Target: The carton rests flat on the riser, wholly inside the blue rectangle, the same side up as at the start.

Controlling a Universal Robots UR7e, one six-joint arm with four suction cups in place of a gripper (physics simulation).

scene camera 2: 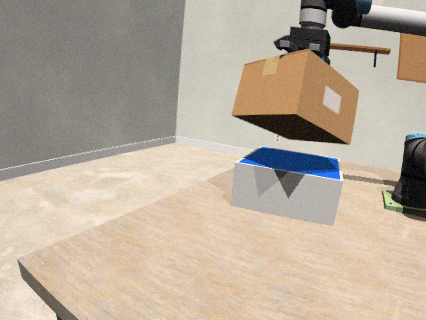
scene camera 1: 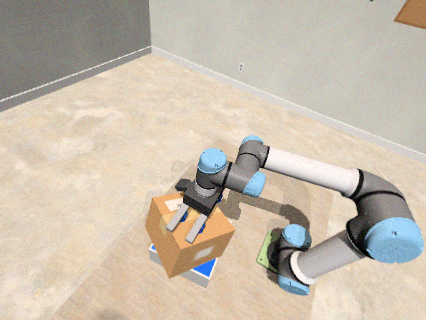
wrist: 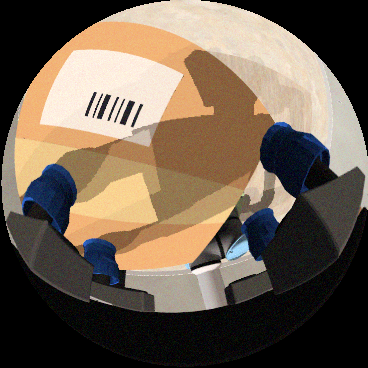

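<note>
The brown carton [scene camera 1: 172, 247] [scene camera 2: 270, 95] [wrist: 200, 145] hangs tilted in the air over the riser, its right side lower in scene camera 2. Its taped face with the barcode label is up, and its dark underside shows, apart from the riser. My gripper [scene camera 1: 200, 212] [scene camera 2: 312, 47] [wrist: 175, 210] holds it from above by suction. In the wrist view the left cups lie over the carton and the right cups are at or past its edge; exact contact is hard to see. The grey riser [scene camera 1: 199, 279] [scene camera 2: 315, 202] bears the blue rectangle [scene camera 1: 206, 268] [scene camera 2: 295, 160], partly hidden in scene camera 1.
The riser stands on the wooden table [scene camera 2: 200, 260], whose near left corner shows in scene camera 2. The arm's base is on a green plate [scene camera 1: 264, 252] [scene camera 2: 391, 202] to the right of the riser. A brown wall board [scene camera 1: 415, 12] [scene camera 2: 412, 57] is in the background.
</note>
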